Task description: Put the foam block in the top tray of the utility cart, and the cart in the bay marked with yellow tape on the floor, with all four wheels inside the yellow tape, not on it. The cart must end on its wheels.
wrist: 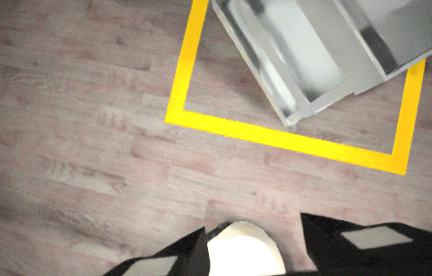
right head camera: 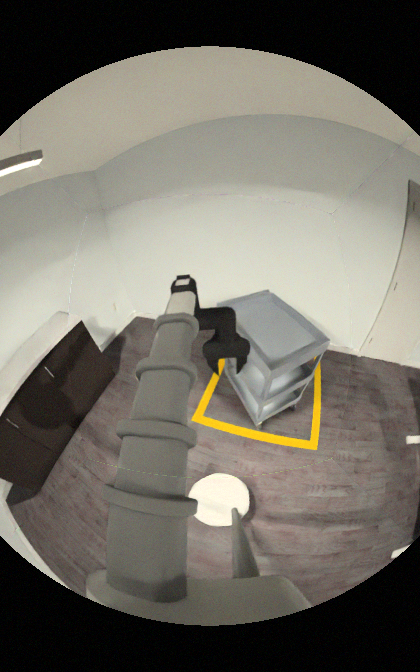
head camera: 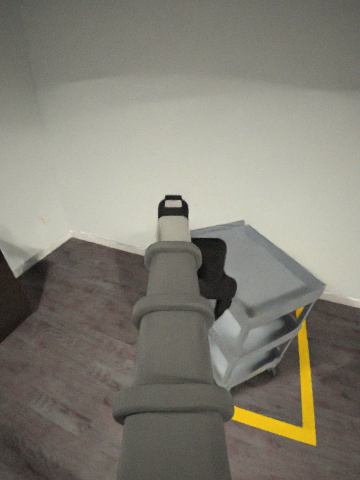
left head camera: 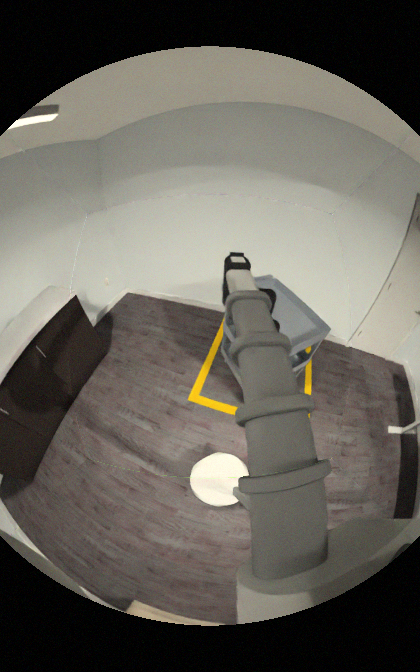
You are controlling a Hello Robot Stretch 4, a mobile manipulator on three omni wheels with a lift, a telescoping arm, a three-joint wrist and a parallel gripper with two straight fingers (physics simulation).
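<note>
The grey three-tier utility cart (head camera: 285,306) (right head camera: 300,360) (wrist: 330,45) stands upright, turned at an angle to the yellow tape (head camera: 308,390) (left head camera: 206,367) (right head camera: 250,436) (wrist: 280,138). Its near corner wheel (right head camera: 259,425) (wrist: 292,128) is inside the front line, close to it. Another wheel (head camera: 272,371) is also inside; the other wheels are hidden. The visible part of the top tray (head camera: 265,270) (right head camera: 280,327) holds nothing. The foam block does not show in these views. My gripper (right head camera: 228,367) (wrist: 255,239) is open and empty, pointing down, left of the cart's near side.
My extended arm (head camera: 172,350) (left head camera: 280,440) (right head camera: 150,460) covers part of the head views. A pale wall (head camera: 200,150) stands close behind the cart. A dark cabinet (left head camera: 55,380) (right head camera: 65,395) is at the left. A round white disc (left head camera: 217,477) (right head camera: 220,495) lies in front of the bay.
</note>
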